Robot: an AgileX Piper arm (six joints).
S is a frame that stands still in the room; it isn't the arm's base.
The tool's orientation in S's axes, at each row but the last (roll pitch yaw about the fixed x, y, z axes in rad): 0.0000 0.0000 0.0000; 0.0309 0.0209 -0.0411; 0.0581 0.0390 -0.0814; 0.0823 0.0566 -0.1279; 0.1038 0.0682 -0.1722; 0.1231 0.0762 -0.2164; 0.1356 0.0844 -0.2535; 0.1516 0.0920 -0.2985
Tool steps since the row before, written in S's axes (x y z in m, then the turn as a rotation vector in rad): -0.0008 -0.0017 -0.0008 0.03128 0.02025 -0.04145; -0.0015 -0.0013 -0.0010 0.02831 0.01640 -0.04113; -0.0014 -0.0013 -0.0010 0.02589 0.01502 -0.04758; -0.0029 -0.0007 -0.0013 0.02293 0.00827 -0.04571; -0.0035 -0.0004 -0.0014 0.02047 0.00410 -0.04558; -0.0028 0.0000 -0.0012 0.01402 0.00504 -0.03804; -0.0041 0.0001 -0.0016 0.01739 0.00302 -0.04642; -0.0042 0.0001 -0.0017 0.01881 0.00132 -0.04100
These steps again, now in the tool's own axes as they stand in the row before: -0.0008 -0.0017 -0.0008 0.03128 0.02025 -0.04145; -0.0014 -0.0014 -0.0010 0.02847 0.01629 -0.04107; -0.0012 -0.0015 -0.0010 0.02642 0.01434 -0.04750; -0.0027 -0.0012 -0.0014 0.02424 0.00744 -0.04517; -0.0033 -0.0012 -0.0015 0.02253 0.00293 -0.04469; -0.0026 -0.0008 -0.0013 0.01547 0.00333 -0.03766; -0.0038 -0.0012 -0.0018 0.01993 0.00115 -0.04547; -0.0039 -0.0014 -0.0019 0.02128 0.00079 -0.03979
